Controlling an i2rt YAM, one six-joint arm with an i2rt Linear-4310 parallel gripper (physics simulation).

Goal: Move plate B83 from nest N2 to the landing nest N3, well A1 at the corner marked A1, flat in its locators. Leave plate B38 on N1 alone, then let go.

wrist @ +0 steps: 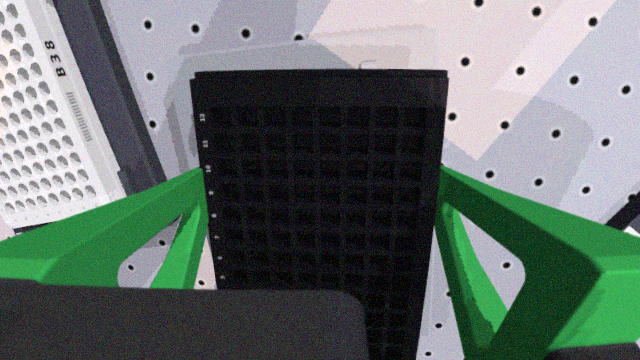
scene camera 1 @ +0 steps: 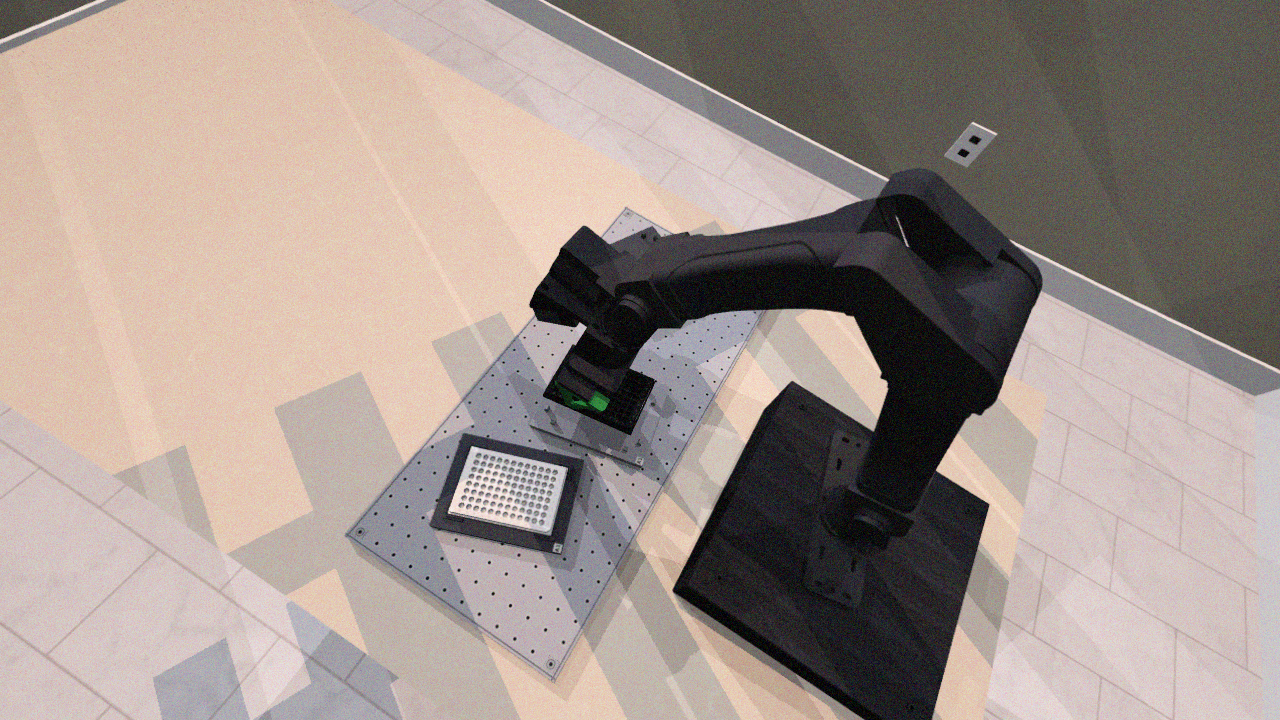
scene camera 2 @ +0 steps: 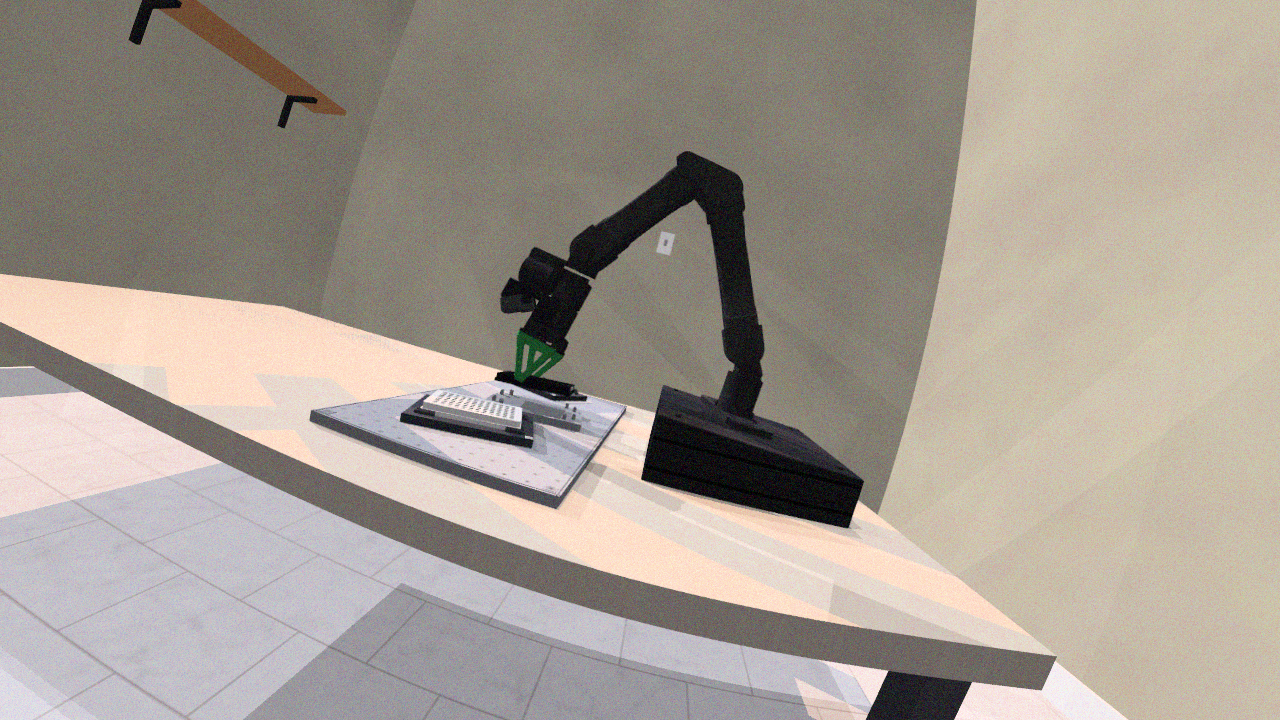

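Black plate B83 (scene camera 1: 631,407) (scene camera 2: 556,386) (wrist: 320,200) is held by its two long sides between the green fingers of my gripper (scene camera 1: 588,395) (scene camera 2: 526,377) (wrist: 320,180). It hangs above a clear grey nest (scene camera 1: 586,442) (scene camera 2: 550,417) with upright posts, which shows partly in front of it in the scene views. I cannot read that nest's name. Numbers run down the plate's left side in the wrist view; its near end and well A1 are hidden. White plate B38 (scene camera 1: 508,488) (scene camera 2: 472,409) (wrist: 30,125) sits in dark nest N1 (scene camera 1: 501,535) (wrist: 112,100).
The nests stand on a perforated grey board (scene camera 1: 510,608) (scene camera 2: 537,479) (wrist: 520,90). A dark edge (wrist: 624,214) shows at the right of the wrist view. The arm's black base block (scene camera 1: 742,555) (scene camera 2: 742,474) stands beside the board on the table (scene camera 2: 716,546).
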